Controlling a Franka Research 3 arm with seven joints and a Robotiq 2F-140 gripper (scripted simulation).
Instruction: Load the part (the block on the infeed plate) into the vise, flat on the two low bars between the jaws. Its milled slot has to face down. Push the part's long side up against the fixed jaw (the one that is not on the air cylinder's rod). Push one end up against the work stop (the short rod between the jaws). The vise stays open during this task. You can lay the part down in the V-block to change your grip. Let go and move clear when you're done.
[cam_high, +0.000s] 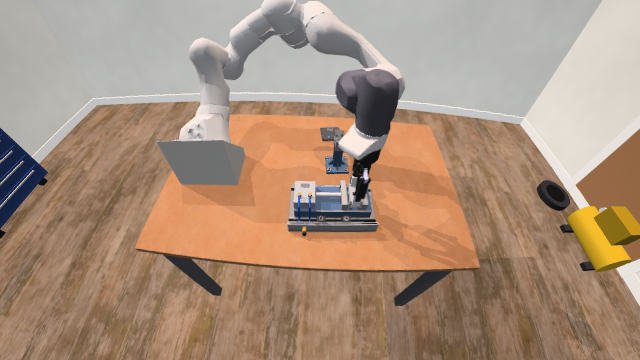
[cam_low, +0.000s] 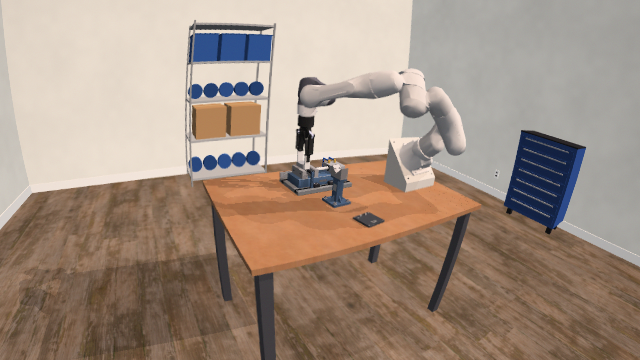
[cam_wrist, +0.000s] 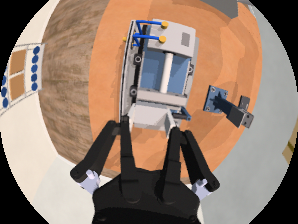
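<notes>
The part lies 3 cm below my hand. The rest, counted from my hand: fixed jaw (3 cm ahead, 2 cm to the left, 4 cm below); then air cylinder (16 cm behind, 1 cm to the left, 4 cm below); then vise (7 cm behind, 1 cm to the left, 8 cm below).
</notes>
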